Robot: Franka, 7 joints.
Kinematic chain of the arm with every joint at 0, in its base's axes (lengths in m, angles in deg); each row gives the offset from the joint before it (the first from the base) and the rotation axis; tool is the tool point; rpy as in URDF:
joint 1: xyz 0 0 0.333 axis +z
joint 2: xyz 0 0 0 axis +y
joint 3: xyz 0 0 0.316 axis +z
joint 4: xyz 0.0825 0 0 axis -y
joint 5: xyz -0.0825 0 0.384 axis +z
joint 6: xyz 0 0 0 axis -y
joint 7: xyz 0.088 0 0 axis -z
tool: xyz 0 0 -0.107 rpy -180 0 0
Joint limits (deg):
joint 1: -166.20..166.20
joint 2: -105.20..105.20
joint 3: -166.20..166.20
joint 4: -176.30..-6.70
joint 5: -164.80..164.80
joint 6: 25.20..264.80
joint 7: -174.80..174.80
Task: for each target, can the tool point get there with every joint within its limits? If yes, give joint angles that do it. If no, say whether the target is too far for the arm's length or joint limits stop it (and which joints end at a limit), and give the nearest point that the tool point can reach.
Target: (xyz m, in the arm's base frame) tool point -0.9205 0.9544 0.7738
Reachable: no: too far | nearest point -0.5651 0.5860 0.6036 | short by 0.539 m
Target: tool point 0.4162 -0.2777 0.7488
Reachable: yes | joints 87.52 -55.45 -48.64 -85.99 -100.40 47.30 -15.75
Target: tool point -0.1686 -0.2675 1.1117
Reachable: yes | joints 138.20 -22.96 53.99 -48.40 -131.28 127.66 47.55
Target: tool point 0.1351 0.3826 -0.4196
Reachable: no: joint limits stop it (at a limit: joint 2) | nearest point 0.1303 0.3689 -0.3497 | short by 0.071 m
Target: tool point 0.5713 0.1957 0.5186
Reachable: yes | joints 66.29 82.51 -121.49 -74.87 -119.41 231.50 143.81
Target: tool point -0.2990 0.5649 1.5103
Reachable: no: too far | nearest point -0.1915 0.3618 1.0870 | short by 0.482 m
